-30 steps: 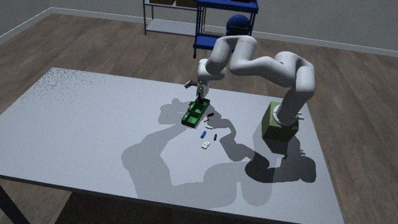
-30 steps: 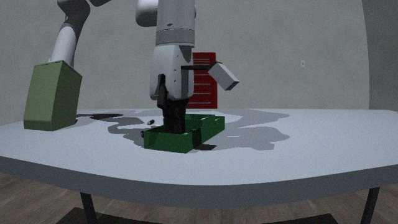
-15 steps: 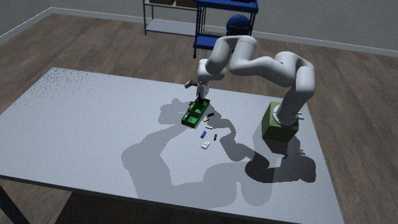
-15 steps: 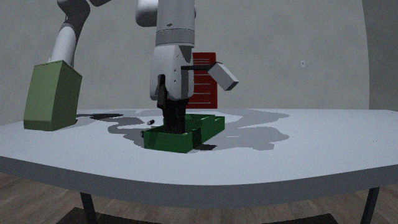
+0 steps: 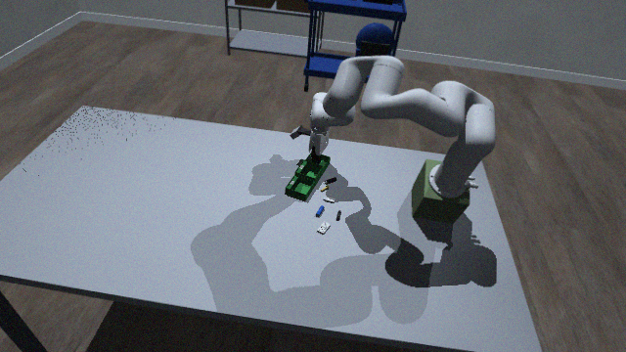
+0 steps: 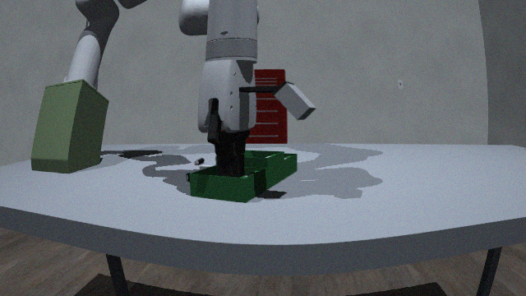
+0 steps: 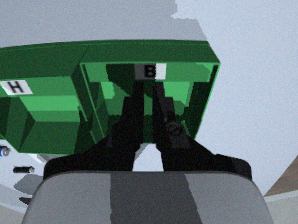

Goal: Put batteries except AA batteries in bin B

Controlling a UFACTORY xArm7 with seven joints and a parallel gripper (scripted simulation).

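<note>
Now: hand 80 mm to the right of the green bin tray, 10 mm short of it and 10 mm above it. Also, from my hand: yellow piece (130 mm to the left, 60 mm behind, 30 mm below); white USB stick (190 mm to the left, 90 mm behind, 30 mm below); blue battery (250 mm to the left, 70 mm behind, 30 mm below).
</note>
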